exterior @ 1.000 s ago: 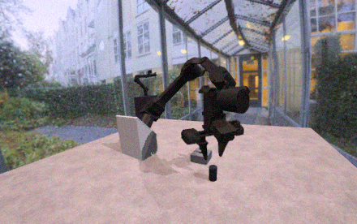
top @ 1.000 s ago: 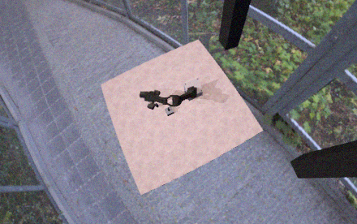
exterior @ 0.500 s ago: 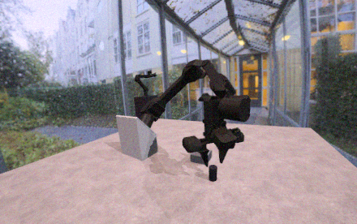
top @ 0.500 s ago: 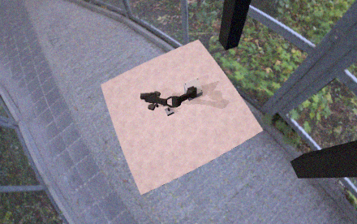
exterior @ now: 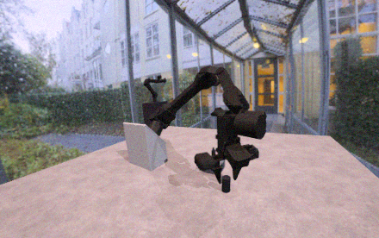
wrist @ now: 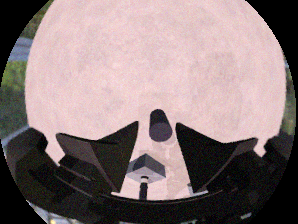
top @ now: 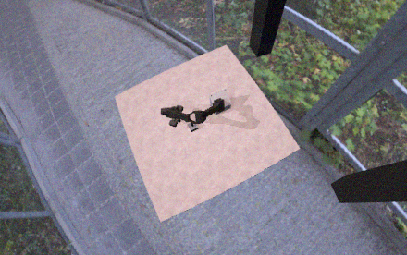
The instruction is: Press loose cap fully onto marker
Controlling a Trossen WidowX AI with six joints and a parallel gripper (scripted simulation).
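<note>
Right now the dark marker cap is 1 cm below my gripper tip. From my gripper tip the other things lie so: dark holder block (10 cm to the left, 10 cm behind, 2 cm below).
</note>
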